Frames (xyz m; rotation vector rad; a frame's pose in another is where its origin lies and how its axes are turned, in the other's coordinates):
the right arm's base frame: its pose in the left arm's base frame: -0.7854 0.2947 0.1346 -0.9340 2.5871 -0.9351
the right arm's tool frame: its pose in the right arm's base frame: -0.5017 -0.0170 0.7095 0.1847 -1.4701 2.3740
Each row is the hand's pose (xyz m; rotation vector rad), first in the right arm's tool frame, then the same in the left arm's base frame.
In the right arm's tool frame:
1: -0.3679 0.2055 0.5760 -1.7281 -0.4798 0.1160
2: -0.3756 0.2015 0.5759 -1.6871 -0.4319 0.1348
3: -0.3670 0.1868 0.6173 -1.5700 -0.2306 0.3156
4: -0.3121 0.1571 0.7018 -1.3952 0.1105 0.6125
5: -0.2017 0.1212 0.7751 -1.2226 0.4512 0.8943
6: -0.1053 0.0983 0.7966 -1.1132 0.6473 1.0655
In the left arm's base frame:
1: 0.0469 -0.2818 0.0464 -0.4076 -0.1871 0.5640
2: 0.0407 -0.2879 0.0455 -0.3676 -0.1489 0.5960
3: 0.0731 -0.3179 0.0381 -0.2286 -0.0576 0.8129
4: 0.1665 -0.3571 0.0102 -0.0375 0.0828 1.1907
5: 0.2919 -0.3583 -0.0456 0.1206 0.2151 1.5736
6: 0.3738 -0.3261 -0.0959 0.2089 0.2804 1.8070

